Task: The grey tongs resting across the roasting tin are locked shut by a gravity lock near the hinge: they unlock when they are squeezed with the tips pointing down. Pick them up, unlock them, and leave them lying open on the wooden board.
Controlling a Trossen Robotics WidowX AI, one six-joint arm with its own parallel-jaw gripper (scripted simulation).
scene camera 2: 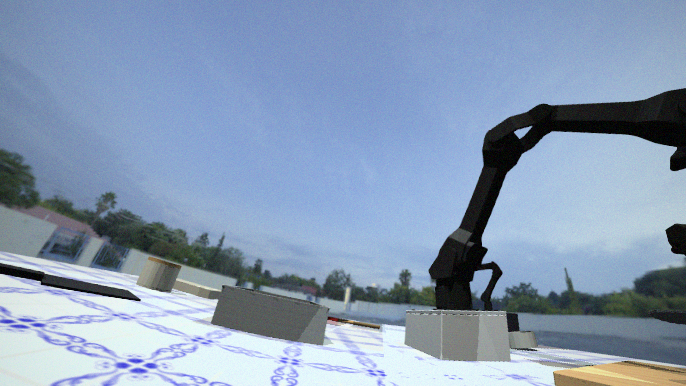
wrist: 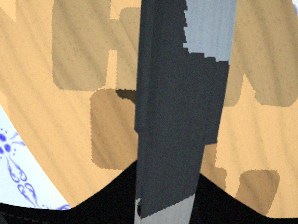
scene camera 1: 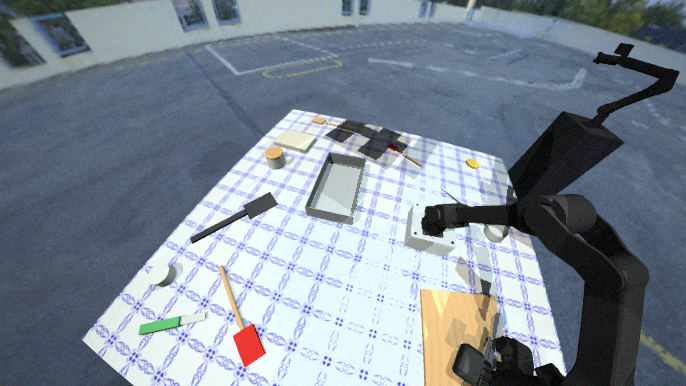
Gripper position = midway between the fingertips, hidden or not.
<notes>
I see my gripper point(wrist: 160, 164), a cork-topped jar point(scene camera 2: 157, 274), a black spatula point(scene camera 1: 265, 202) and a red spatula point(scene camera 1: 249, 346).
The wrist view does not show the cork-topped jar: it is out of frame. The wrist view does not show the black spatula: it is out of frame.
</notes>
